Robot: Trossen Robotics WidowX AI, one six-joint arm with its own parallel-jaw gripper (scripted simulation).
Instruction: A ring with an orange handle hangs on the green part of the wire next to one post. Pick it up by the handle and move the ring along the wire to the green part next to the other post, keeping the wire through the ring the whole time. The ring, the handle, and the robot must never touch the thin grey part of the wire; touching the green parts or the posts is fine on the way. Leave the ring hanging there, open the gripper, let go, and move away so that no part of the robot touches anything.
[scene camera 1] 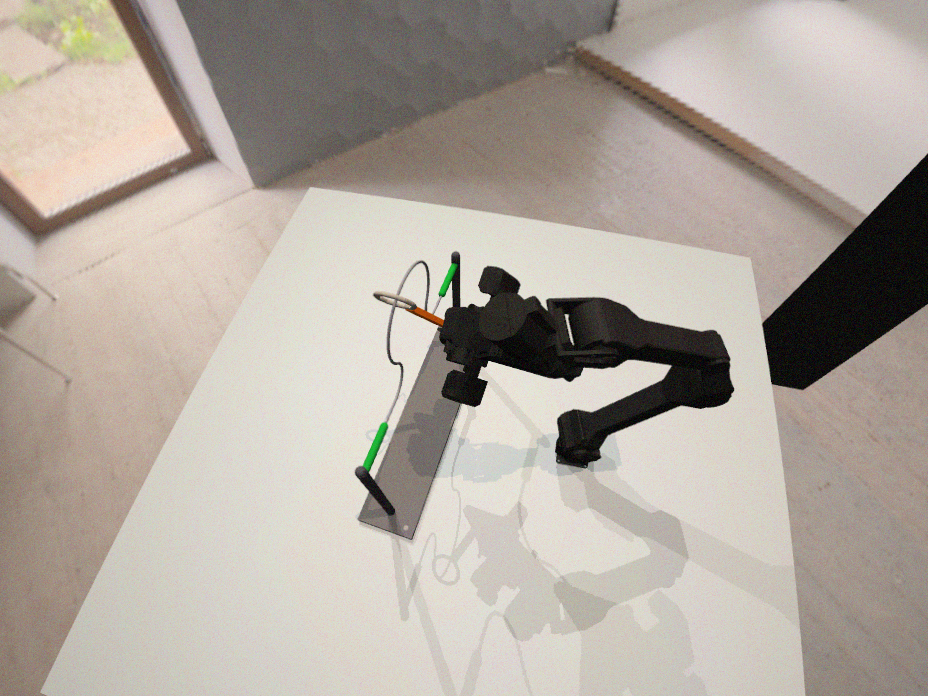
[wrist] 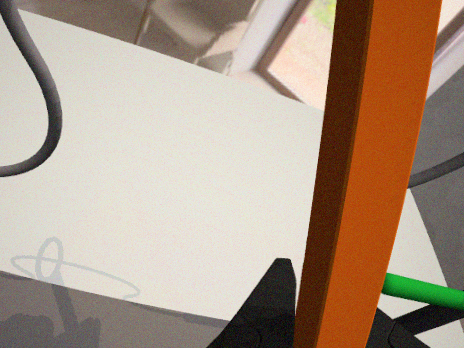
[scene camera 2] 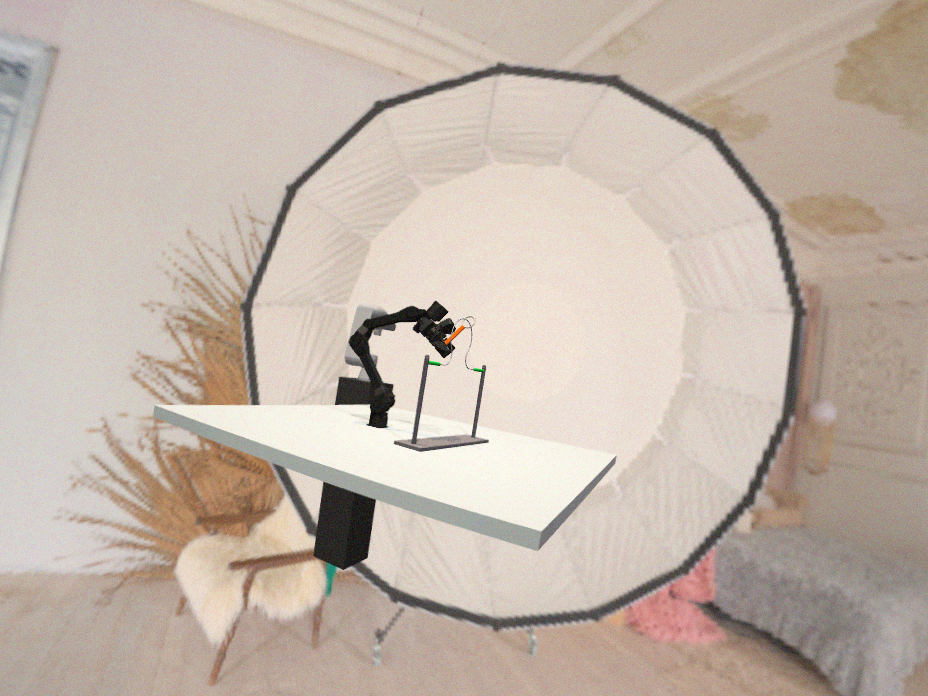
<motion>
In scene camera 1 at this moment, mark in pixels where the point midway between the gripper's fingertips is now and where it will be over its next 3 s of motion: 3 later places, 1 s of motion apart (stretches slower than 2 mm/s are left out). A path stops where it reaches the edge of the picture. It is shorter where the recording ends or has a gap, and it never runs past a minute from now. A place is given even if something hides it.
The gripper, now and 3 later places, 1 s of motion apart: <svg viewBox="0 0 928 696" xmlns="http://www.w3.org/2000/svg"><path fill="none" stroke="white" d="M440 327L443 310L444 296L445 283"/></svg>
</motion>
